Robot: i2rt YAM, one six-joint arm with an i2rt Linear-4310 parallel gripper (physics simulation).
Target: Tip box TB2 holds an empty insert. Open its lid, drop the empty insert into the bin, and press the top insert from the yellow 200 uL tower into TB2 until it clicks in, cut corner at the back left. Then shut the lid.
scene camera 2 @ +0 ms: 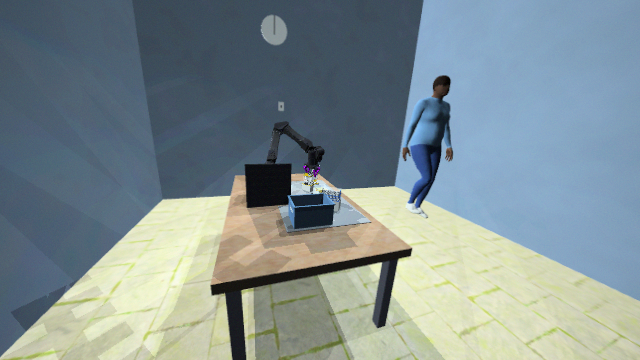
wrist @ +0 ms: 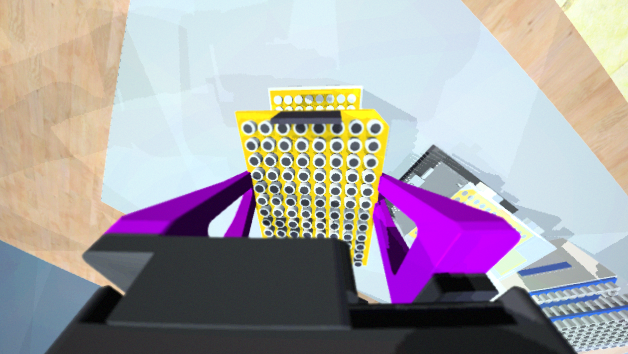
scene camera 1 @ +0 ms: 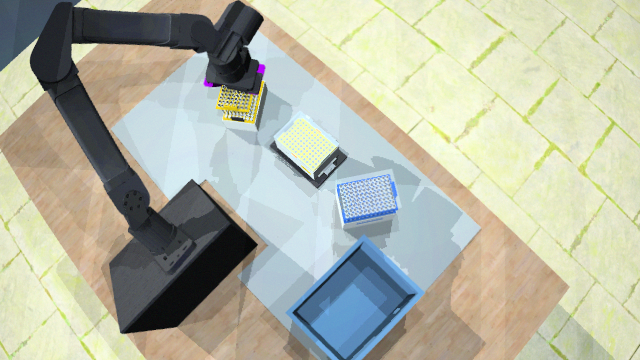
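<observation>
My gripper point(scene camera 1: 233, 82) point(scene camera 2: 312, 171) point(wrist: 313, 176) is shut on a yellow insert point(scene camera 1: 234, 100) point(wrist: 310, 167), gripping its two long sides. The insert is full of white tips, with one cut corner at the upper right in the wrist view. It hangs above the yellow tower point(scene camera 1: 242, 126) point(wrist: 352, 93), apart from it; another yellow insert with tips shows on the tower. The middle box point(scene camera 1: 306, 145), likely TB2, sits on a black base and shows a yellow hole grid through what looks like a frosted shut lid. No label is readable. The bin point(scene camera 1: 325, 276) point(scene camera 2: 311, 216) is empty in scene camera 1.
A box with a blue tip rack point(scene camera 1: 367, 198) point(wrist: 587, 325) stands between the middle box and the bin. The grey mat point(scene camera 1: 170, 135) lies under the boxes on the wooden table point(scene camera 1: 520, 280) point(scene camera 2: 310, 245). The black arm base point(scene camera 1: 200, 270) point(scene camera 2: 268, 185) stands beside it. A person point(scene camera 2: 431, 120) stands beyond the table.
</observation>
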